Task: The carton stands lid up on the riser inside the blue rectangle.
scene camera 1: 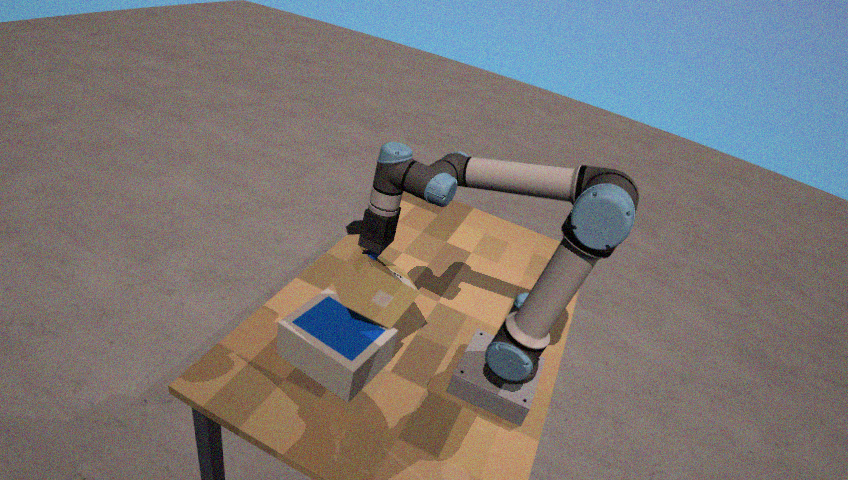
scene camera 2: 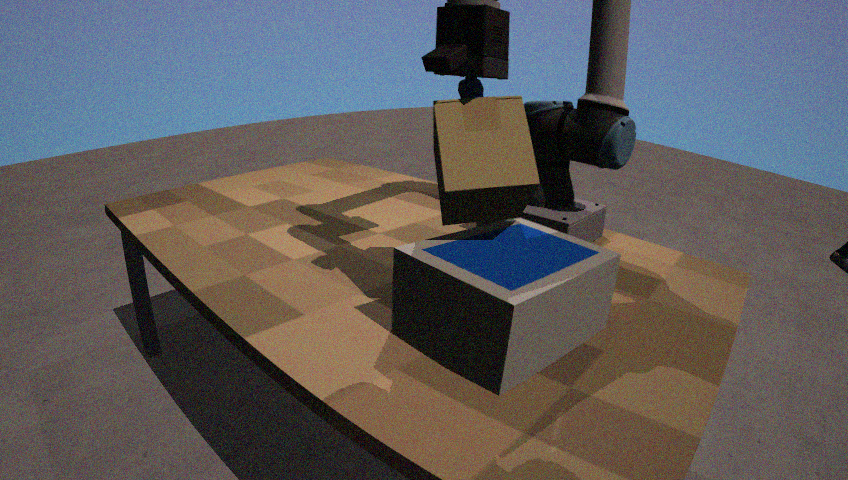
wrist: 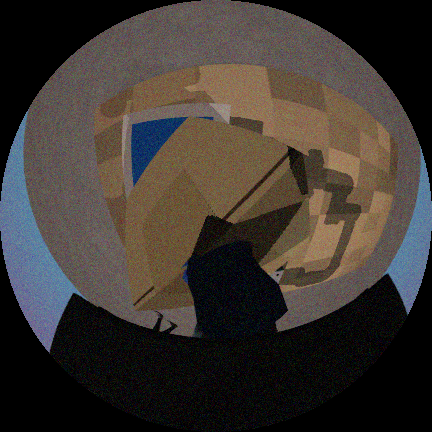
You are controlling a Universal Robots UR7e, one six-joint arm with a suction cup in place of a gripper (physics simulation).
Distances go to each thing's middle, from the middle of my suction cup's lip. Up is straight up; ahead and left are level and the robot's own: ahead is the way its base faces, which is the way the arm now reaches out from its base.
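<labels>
Relative to my suction cup, the brown cardboard carton [scene camera 2: 486, 170] is 10 cm below and 3 cm behind.
</labels>
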